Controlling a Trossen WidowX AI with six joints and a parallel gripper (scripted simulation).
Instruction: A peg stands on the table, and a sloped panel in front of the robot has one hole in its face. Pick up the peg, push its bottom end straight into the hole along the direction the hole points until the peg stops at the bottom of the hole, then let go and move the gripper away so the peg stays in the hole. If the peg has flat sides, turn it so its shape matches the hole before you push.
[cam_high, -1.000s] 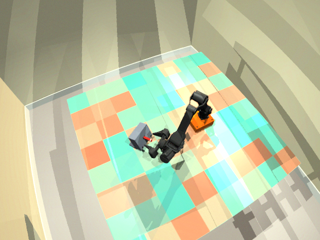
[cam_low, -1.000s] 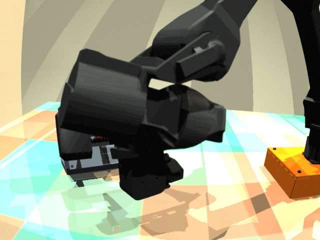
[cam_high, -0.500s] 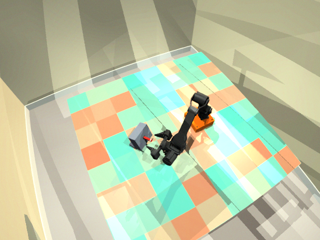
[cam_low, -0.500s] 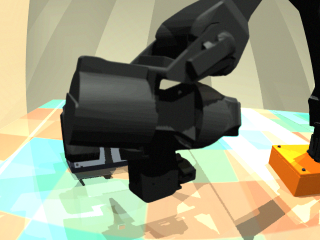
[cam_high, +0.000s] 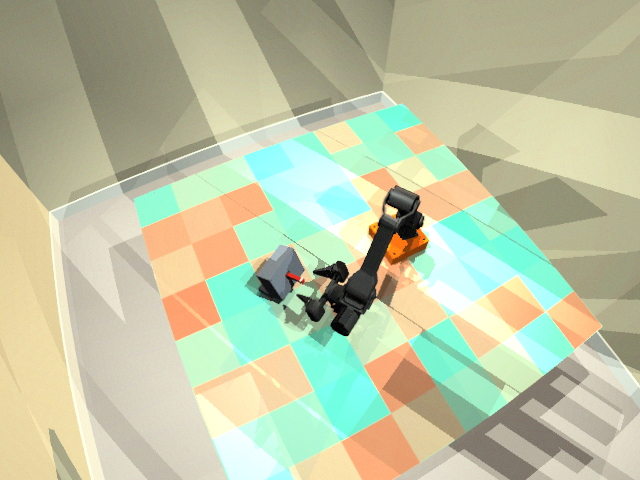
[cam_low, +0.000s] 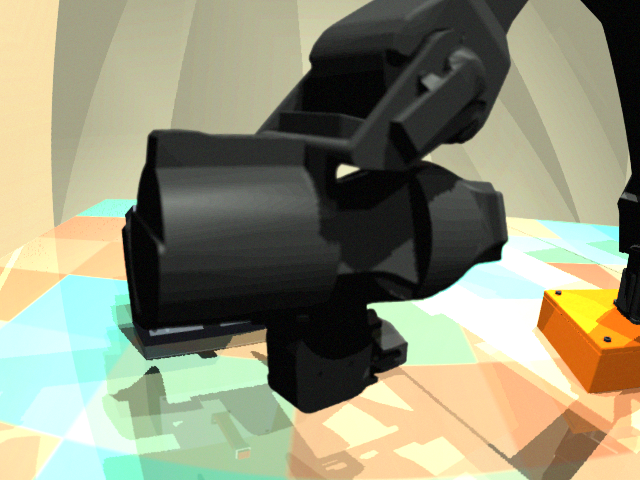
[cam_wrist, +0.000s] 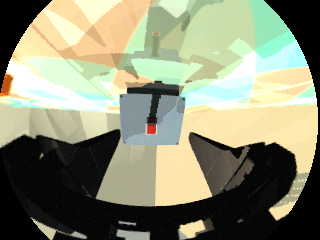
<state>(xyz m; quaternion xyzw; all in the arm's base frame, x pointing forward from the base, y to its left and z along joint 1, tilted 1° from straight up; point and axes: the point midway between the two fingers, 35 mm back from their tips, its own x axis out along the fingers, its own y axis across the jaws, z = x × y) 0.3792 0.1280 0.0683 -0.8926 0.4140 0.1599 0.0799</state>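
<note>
My gripper tip is now 2 cm short of the red square peg, 3 cm to the left of it and 1 cm above it. Also, from my gripper tip: grey sloped panel (6 cm ahead, 7 cm to the right, 3 cm below).
</note>
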